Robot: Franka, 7 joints.
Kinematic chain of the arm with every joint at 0, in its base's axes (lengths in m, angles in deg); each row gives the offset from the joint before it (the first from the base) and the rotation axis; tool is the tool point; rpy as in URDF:
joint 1: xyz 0 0 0.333 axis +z
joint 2: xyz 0 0 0 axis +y
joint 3: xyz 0 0 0.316 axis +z
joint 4: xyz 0.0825 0 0 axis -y
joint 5: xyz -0.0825 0 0.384 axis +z
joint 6: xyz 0 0 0 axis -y
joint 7: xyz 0.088 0 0 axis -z
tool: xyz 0 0 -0.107 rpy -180 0 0
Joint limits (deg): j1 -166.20..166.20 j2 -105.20..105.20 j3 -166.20..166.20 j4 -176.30..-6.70 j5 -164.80..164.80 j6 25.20..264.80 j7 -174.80..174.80
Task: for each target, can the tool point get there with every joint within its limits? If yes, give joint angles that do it. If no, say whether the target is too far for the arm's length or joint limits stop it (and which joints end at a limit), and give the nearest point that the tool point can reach.
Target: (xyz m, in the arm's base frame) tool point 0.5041 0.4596 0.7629
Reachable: yes | joints 71.02 84.61 -138.20 -70.45 2.76 176.52 125.47
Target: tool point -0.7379 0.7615 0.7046
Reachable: no: too far | nearest point -0.5634 0.5814 0.6167 | short by 0.266 m
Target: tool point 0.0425 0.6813 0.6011
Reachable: yes | joints -130.27 -70.15 -99.34 -63.19 105.55 60.01 24.98
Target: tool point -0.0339 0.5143 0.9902
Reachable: yes | joints 135.42 27.90 -84.09 -50.58 1.57 183.95 64.97
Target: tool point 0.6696 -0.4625 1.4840
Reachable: no: too far | nearest point 0.4075 -0.2815 1.0335 | short by 0.552 m
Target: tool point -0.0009 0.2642 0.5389
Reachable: yes | joints -40.04 82.39 140.21 -156.66 -9.23 113.99 127.95
